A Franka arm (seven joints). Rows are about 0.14 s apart.
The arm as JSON. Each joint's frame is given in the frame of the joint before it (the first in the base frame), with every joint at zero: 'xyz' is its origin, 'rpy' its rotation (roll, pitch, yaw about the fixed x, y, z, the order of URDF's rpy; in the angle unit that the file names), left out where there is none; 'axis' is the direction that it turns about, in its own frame. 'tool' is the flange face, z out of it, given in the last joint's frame.
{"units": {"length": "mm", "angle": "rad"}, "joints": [
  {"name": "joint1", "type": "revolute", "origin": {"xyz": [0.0, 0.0, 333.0]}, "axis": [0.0, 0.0, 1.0]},
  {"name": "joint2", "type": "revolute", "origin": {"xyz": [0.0, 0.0, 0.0]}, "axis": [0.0, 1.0, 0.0]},
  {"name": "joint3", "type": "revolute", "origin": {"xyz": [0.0, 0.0, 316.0]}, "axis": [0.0, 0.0, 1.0]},
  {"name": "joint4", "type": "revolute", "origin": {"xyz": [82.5, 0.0, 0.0]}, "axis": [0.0, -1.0, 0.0]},
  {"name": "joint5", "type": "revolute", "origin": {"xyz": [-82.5, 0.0, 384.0]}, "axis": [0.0, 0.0, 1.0]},
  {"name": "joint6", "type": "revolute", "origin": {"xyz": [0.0, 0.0, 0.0]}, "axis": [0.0, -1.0, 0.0]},
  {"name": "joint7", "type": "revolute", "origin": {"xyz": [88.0, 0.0, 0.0]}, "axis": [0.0, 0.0, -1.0]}
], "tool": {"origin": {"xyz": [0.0, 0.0, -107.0], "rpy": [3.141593, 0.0, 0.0]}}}
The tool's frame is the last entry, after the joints.
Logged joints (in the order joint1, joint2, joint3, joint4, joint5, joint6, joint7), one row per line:
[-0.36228, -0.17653, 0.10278, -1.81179, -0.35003, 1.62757, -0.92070]
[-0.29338, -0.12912, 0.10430, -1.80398, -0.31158, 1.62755, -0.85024]
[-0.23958, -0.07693, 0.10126, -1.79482, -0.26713, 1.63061, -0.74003]
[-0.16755, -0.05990, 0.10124, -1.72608, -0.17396, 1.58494, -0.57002]
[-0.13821, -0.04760, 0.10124, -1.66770, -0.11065, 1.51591, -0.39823]
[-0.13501, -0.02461, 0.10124, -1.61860, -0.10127, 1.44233, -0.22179]
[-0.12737, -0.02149, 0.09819, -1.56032, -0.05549, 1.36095, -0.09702]
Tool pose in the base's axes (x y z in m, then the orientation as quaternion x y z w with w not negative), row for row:
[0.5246, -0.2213, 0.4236, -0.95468, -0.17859, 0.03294, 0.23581]
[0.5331, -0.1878, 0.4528, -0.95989, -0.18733, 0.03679, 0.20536]
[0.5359, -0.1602, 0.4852, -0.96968, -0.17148, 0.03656, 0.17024]
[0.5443, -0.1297, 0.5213, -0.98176, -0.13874, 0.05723, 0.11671]
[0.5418, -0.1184, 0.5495, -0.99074, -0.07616, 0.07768, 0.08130]
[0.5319, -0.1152, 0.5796, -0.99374, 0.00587, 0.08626, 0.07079]
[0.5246, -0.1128, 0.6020, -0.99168, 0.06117, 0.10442, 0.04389]
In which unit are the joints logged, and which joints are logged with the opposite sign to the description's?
The joints are logged in radians. Opposite sign: joint2, joint3, joint5.
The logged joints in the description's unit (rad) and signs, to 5 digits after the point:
[-0.36228, 0.17653, -0.10278, -1.81179, 0.35003, 1.62757, -0.92070]
[-0.29338, 0.12912, -0.10430, -1.80398, 0.31158, 1.62755, -0.85024]
[-0.23958, 0.07693, -0.10126, -1.79482, 0.26713, 1.63061, -0.74003]
[-0.16755, 0.05990, -0.10124, -1.72608, 0.17396, 1.58494, -0.57002]
[-0.13821, 0.04760, -0.10124, -1.66770, 0.11065, 1.51591, -0.39823]
[-0.13501, 0.02461, -0.10124, -1.61860, 0.10127, 1.44233, -0.22179]
[-0.12737, 0.02149, -0.09819, -1.56032, 0.05549, 1.36095, -0.09702]

